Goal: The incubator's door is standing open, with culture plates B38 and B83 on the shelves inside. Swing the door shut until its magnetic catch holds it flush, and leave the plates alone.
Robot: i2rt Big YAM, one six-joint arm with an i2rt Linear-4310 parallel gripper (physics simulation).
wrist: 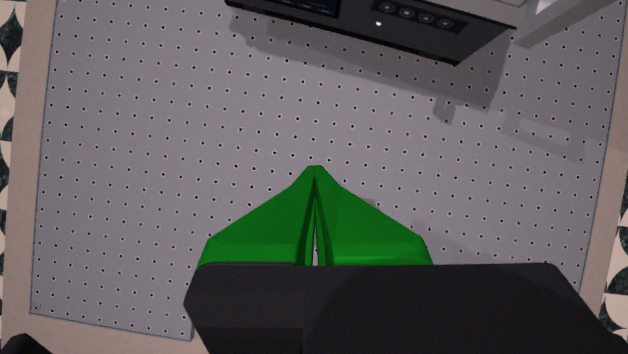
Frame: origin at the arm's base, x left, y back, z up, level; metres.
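Seen in the pictures: gripper, fingertip midpoint: (314,176).
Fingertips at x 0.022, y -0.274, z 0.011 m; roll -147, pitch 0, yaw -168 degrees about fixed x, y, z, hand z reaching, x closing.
Offsets run from my fingertips to a thing's middle. "spot": to the spot under its first point. Level surfaces: height alone.
The incubator @[spot: dx -0.005, dy -0.183, dz -0.217 m] (350,22) shows in part at the top of the wrist view, with its dark front panel, a screen, a row of round buttons and a small white light. A grey bar-like part @[spot: dx -0.126, dy -0.117, dz -0.032 m] (565,22) juts out at its right, at the top right; it looks like part of the open door. The shelves and plates B38 and B83 do not show. My gripper (314,176) has green fingers that are shut, tips together, with nothing between them. It is over the perforated board, in front of the incubator and apart from it.
A grey perforated board @[dz -0.253 m] (150,150) lies under the gripper and the incubator, with a beige border (22,200) around it. Shadows of the incubator and the part at its right fall on the board at the upper right. Patterned floor tiles show at the left and right edges.
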